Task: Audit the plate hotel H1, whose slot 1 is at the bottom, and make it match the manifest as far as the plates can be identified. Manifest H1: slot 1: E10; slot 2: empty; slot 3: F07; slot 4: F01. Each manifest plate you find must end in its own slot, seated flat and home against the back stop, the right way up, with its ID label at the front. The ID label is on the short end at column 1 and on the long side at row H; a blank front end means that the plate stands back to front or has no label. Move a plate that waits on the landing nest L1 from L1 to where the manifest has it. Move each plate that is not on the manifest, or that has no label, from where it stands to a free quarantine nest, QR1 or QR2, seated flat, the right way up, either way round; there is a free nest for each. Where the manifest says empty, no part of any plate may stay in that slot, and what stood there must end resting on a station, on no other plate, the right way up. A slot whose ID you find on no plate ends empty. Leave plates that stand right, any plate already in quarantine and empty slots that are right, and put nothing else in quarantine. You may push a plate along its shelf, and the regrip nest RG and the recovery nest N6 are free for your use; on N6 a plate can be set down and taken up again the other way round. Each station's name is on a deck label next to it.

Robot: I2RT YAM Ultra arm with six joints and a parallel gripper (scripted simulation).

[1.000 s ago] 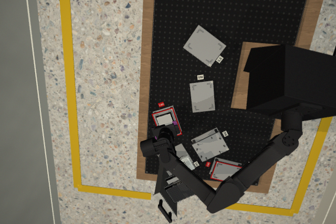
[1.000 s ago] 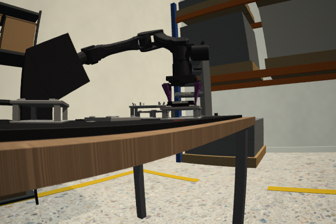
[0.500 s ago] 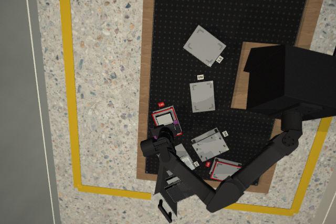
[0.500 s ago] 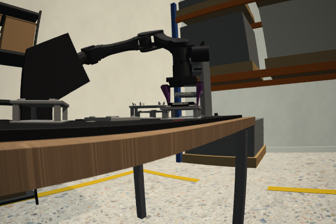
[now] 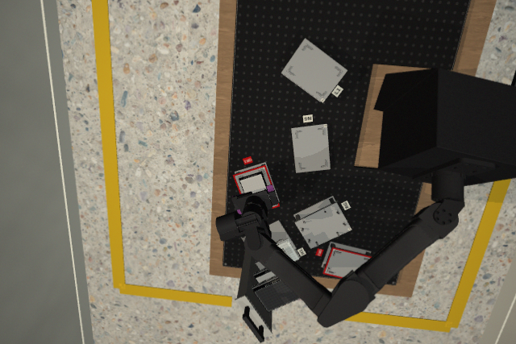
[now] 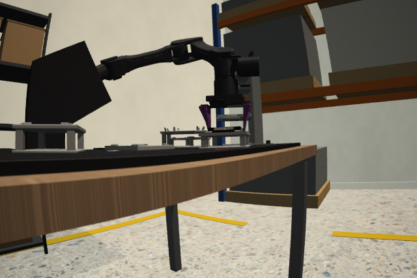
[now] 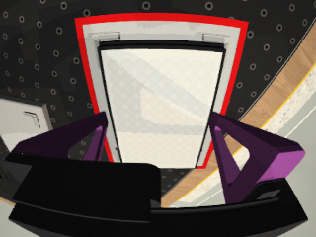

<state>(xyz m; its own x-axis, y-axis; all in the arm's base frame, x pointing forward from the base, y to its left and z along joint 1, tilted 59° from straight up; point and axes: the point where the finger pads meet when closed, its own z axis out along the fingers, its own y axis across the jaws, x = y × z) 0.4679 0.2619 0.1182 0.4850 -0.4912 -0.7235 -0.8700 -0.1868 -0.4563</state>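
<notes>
Now: the quarantine nest QR1 20 mm below my hand. From my hand the other things lie so: regrip nest RG: 250 mm behind, 80 mm to the left; recovery nest N6: 180 mm to the right, 160 mm behind, 50 mm below; white well plate: 200 mm to the left, 110 mm behind, 60 mm above.
</notes>
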